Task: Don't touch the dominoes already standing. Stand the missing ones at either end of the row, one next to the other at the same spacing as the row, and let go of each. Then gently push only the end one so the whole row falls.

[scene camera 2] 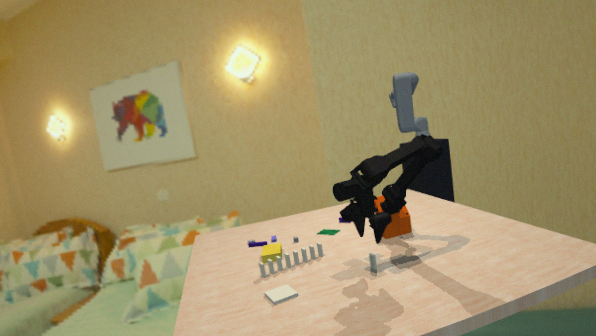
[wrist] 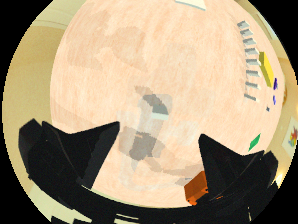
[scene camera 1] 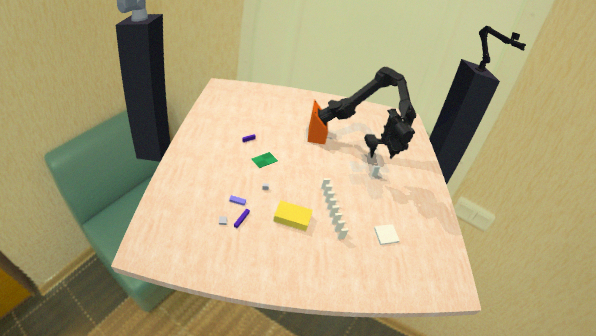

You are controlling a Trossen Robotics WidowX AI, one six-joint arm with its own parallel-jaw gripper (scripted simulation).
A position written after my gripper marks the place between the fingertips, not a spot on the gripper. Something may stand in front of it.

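Observation:
My gripper [scene camera 2: 369,240] is open, and it holds nothing. The wrist view gives me that same gripper [wrist: 161,132] as well. As for the yellow block [scene camera 1: 291,215], I can see it too.

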